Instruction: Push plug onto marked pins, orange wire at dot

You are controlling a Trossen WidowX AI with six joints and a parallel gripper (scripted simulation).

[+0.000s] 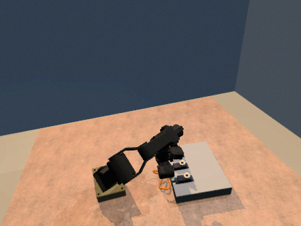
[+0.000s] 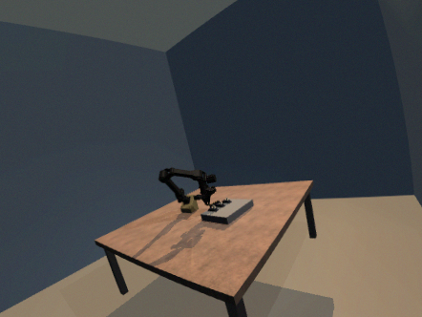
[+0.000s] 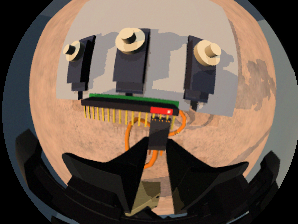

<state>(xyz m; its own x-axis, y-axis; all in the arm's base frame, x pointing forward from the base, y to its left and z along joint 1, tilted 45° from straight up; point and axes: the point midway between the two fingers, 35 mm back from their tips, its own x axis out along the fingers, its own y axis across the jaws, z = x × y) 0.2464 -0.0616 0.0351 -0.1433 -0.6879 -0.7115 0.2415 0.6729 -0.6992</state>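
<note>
My gripper tip is 3 cm short of the red marked band and 1 cm to the left of it. From my gripper tip the other things lie so: holder 19 cm ahead, 1 cm to the right, 5 cm below.
</note>
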